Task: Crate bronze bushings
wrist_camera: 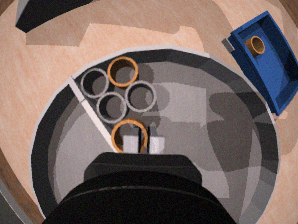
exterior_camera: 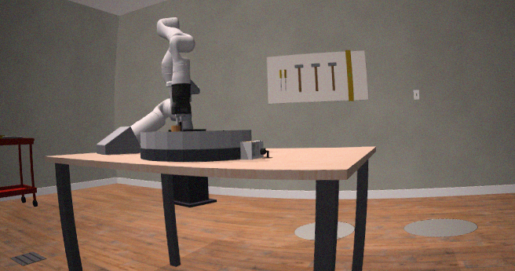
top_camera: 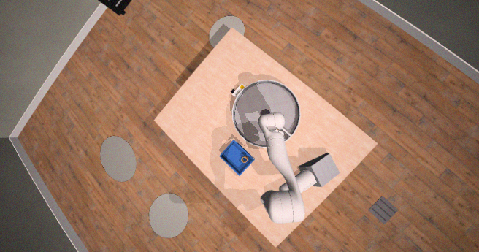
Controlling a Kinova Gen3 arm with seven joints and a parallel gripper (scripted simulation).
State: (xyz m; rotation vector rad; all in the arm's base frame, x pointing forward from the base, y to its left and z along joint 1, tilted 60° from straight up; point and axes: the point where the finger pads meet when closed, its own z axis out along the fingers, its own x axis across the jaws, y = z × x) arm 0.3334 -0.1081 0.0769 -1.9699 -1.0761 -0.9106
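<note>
Now: the blue crate 30 cm to the left of my hand, 9 cm below it and 2 cm behind it. From my hand the other things lie so: grey turning table 10 cm ahead, 6 cm below, 2 cm to the right.
</note>
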